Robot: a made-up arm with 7 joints. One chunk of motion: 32 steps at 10 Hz.
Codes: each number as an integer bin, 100 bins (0 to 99) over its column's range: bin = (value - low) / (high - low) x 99, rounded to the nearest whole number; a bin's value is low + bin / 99 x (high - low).
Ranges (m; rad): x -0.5..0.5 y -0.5..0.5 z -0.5..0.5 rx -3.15..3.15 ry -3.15..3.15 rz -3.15..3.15
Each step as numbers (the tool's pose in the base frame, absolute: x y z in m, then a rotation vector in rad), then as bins.
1 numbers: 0.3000 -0.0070 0.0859 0.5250 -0.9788 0.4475
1 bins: 79 49 58 58 34 57
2 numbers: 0.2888 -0.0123 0.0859 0.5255 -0.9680 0.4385
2 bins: 78 48 58 58 34 56
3 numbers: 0.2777 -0.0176 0.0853 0.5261 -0.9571 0.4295
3 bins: 77 48 58 58 34 56
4 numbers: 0.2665 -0.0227 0.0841 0.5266 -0.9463 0.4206
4 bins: 76 47 58 58 35 56
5 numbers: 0.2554 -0.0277 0.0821 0.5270 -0.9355 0.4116
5 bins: 75 47 58 58 35 56
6 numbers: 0.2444 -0.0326 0.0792 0.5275 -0.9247 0.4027
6 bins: 74 46 57 58 35 56
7 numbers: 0.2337 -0.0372 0.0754 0.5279 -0.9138 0.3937
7 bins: 73 46 57 58 35 56
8 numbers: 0.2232 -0.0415 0.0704 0.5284 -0.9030 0.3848
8 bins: 72 45 56 58 35 56
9 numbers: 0.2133 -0.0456 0.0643 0.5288 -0.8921 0.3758
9 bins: 71 45 56 58 35 55
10 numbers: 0.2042 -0.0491 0.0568 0.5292 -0.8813 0.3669
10 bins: 70 45 55 58 36 55
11 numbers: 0.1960 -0.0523 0.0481 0.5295 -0.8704 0.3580
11 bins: 69 44 54 58 36 55
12 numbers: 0.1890 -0.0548 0.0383 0.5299 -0.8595 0.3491
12 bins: 68 44 53 58 36 55
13 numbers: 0.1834 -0.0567 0.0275 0.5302 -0.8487 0.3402
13 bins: 68 44 52 58 36 55
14 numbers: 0.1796 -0.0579 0.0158 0.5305 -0.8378 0.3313
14 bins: 67 44 51 58 36 55
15 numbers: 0.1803 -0.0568 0.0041 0.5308 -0.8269 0.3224
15 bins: 67 44 50 58 37 55
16 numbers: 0.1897 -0.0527 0.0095 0.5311 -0.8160 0.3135
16 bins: 68 44 50 58 37 54
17 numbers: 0.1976 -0.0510 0.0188 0.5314 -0.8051 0.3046
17 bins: 69 44 51 58 37 54
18 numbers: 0.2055 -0.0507 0.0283 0.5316 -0.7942 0.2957
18 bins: 70 44 52 58 37 54
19 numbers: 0.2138 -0.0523 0.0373 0.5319 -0.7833 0.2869
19 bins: 71 44 53 58 37 54
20 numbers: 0.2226 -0.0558 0.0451 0.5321 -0.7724 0.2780
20 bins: 72 44 54 58 37 54
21 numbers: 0.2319 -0.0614 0.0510 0.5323 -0.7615 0.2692
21 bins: 72 43 55 58 38 54
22 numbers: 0.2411 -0.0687 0.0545 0.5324 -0.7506 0.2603
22 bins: 73 43 55 58 38 54
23 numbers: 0.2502 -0.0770 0.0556 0.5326 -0.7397 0.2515
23 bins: 74 42 55 58 38 53
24 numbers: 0.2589 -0.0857 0.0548 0.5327 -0.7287 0.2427
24 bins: 75 41 55 58 38 53
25 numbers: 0.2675 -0.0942 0.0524 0.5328 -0.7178 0.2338
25 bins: 76 40 55 58 38 53
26 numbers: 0.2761 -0.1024 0.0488 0.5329 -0.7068 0.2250
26 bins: 77 39 54 58 38 53
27 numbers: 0.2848 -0.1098 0.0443 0.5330 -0.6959 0.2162
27 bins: 78 39 54 58 39 53
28 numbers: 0.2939 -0.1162 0.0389 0.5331 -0.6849 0.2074
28 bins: 79 38 53 58 39 53
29 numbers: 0.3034 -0.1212 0.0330 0.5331 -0.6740 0.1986
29 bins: 80 38 53 58 39 53
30 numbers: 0.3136 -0.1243 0.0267 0.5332 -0.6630 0.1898
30 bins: 81 37 52 58 39 52
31 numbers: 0.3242 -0.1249 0.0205 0.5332 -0.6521 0.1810
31 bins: 82 37 52 58 39 52
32 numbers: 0.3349 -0.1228 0.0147 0.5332 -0.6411 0.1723
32 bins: 83 37 51 58 39 52
